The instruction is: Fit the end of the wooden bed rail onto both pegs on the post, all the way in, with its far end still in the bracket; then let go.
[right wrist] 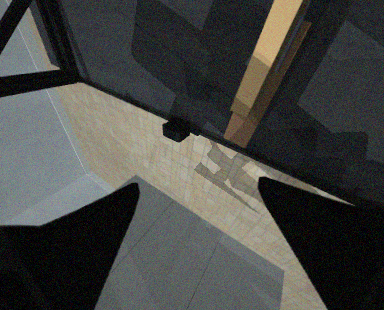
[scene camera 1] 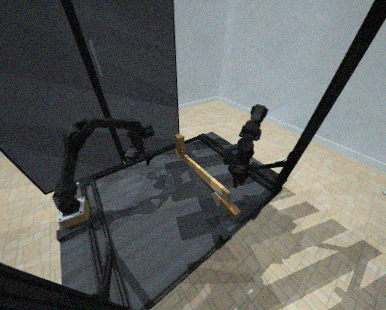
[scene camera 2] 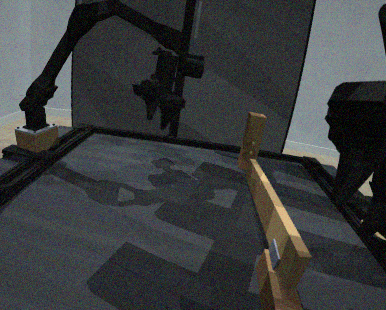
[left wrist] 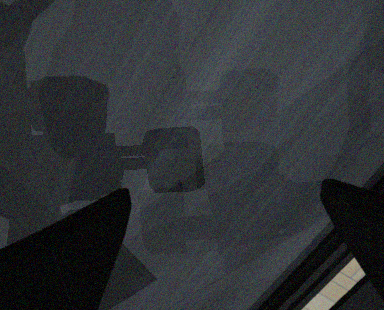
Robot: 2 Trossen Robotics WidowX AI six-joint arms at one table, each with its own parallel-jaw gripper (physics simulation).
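Seen in the pictures: left gripper, fingertip midpoint: (scene camera 1: 141, 163) (scene camera 2: 155, 124) (left wrist: 224, 192); right gripper, fingertip midpoint: (right wrist: 198, 185) (scene camera 1: 238, 186) (scene camera 2: 350, 223); left arm's base, origin of the base link: (scene camera 1: 71, 208) (scene camera 2: 36, 126); right arm's base, origin of the base link: (scene camera 2: 384, 229).
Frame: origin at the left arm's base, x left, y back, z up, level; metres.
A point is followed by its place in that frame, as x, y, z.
The wooden post (scene camera 1: 179, 143) @(0.209, -0.637, 0.052) (scene camera 2: 255, 125) @(0.210, -0.648, 0.065) stands upright at the back, with small pegs (scene camera 2: 252, 146) @(0.211, -0.654, -0.003) showing on its face. The wooden bed rail (scene camera 1: 204, 175) @(-0.078, -0.676, -0.009) (scene camera 2: 272, 207) @(-0.126, -0.682, 0.007) (right wrist: 274, 37) @(-0.205, -0.702, 0.025) runs from near the post toward the front. Its back end is close to the post, below the visible pegs; any contact is unclear. Its front end is at the bracket (scene camera 1: 231, 207) @(-0.306, -0.706, -0.038) (scene camera 2: 269, 285) @(-0.260, -0.686, -0.043) (right wrist: 240, 130) @(-0.320, -0.715, -0.038), which has a bluish-grey plate. My left gripper (scene camera 2: 157, 123) @(0.142, -0.359, 0.026) (left wrist: 224, 192) @(0.142, -0.359, 0.026) is open and empty, left of the post above the table. My right gripper (scene camera 2: 353, 215) @(-0.295, -0.717, 0.113) (right wrist: 198, 185) @(-0.295, -0.717, 0.113) is open and empty, right of the rail.
The dark table (scene camera 1: 135, 235) @(-0.208, -0.239, -0.085) (scene camera 2: 65, 225) @(-0.227, -0.314, -0.085) carries patchy shadows. Black frame bars edge it, and a black upright (scene camera 1: 330, 95) @(-0.322, -1.010, 0.486) rises at the right in scene camera 1. A dark panel (scene camera 1: 135, 65) (scene camera 2: 240, 65) stands behind the table.
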